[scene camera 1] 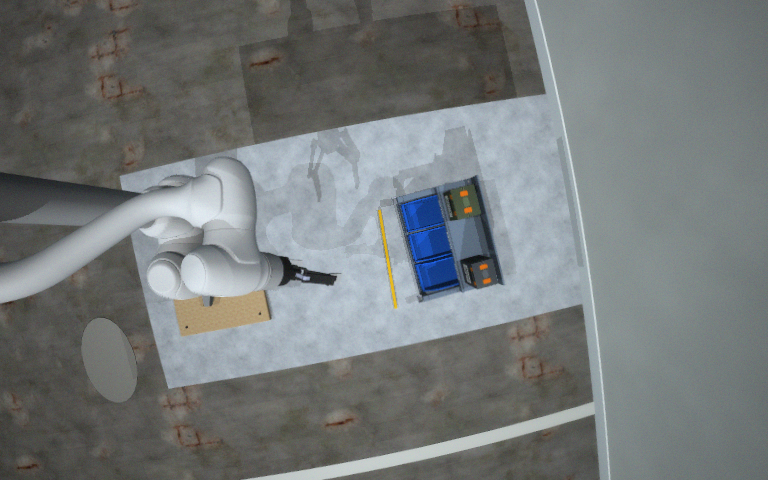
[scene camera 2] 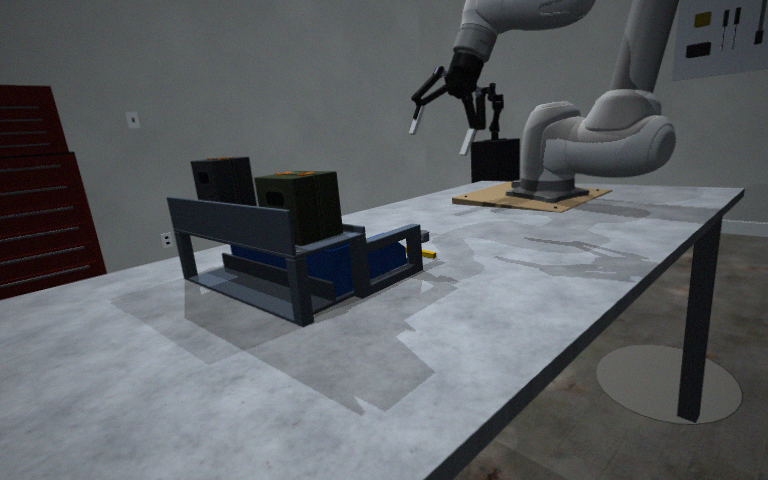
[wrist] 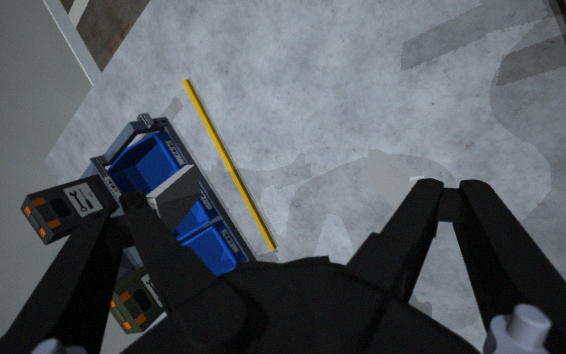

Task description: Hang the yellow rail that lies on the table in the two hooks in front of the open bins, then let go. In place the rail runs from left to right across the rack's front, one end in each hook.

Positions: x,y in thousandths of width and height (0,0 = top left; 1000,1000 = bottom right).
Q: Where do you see a green box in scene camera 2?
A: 407,411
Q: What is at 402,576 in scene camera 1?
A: The gripper.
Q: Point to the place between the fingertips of the gripper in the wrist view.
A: At 499,487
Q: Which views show the gripper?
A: Scene camera 1, scene camera 2 and the wrist view: all of them.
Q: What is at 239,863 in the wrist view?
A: A green box.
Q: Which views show the dark grey box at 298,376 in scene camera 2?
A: Scene camera 1, scene camera 2 and the wrist view: all of them.
